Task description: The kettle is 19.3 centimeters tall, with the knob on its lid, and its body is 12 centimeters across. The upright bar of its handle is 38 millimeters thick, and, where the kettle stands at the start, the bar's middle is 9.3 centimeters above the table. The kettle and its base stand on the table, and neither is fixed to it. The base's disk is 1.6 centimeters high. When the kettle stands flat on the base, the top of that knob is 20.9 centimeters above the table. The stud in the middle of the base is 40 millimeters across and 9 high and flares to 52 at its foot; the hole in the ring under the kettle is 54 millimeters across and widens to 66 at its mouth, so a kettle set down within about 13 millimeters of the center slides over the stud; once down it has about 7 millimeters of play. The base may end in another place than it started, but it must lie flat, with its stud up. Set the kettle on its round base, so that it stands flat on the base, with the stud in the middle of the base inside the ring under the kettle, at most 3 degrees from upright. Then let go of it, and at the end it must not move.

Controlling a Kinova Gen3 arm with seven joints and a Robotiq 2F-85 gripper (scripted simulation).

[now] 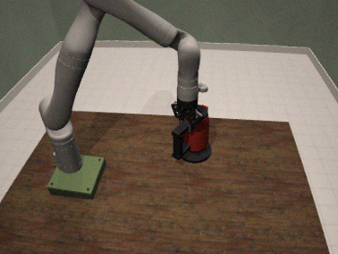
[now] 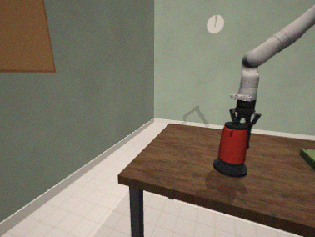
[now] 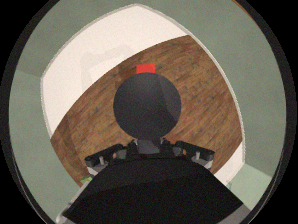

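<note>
My hand is 50 mm above the red kettle, 20 mm to the right of it and 20 mm short of it. From my hand the other things lie so: round base (180 mm below, 50 mm to the left, 40 mm ahead).
</note>
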